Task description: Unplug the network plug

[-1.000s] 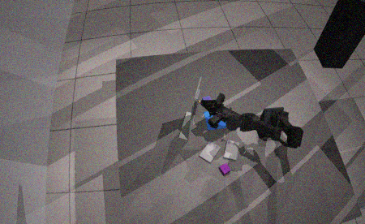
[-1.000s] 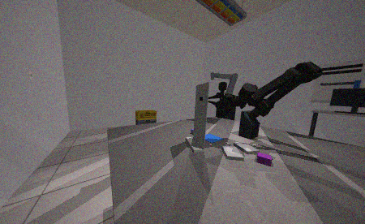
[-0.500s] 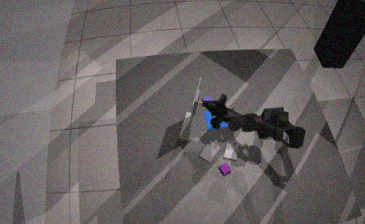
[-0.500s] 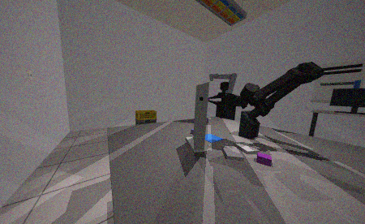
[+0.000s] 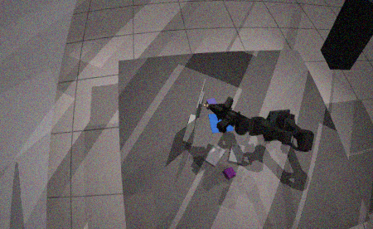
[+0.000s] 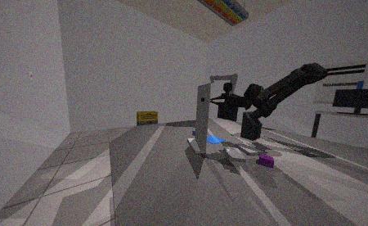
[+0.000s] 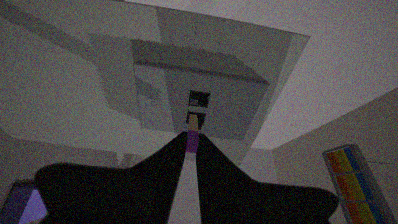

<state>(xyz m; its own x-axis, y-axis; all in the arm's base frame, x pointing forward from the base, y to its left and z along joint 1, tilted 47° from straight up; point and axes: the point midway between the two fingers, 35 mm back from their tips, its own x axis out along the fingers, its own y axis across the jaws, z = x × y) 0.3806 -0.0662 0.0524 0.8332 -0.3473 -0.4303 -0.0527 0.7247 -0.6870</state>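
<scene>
Right now the blue square is 10 cm behind my gripper tip, 6 cm to the right of it and 25 cm below it. The rest, counted from my gripper tip: network plug (1 cm ahead); upright panel (5 cm ahead, 1 cm to the right, 10 cm below).
</scene>
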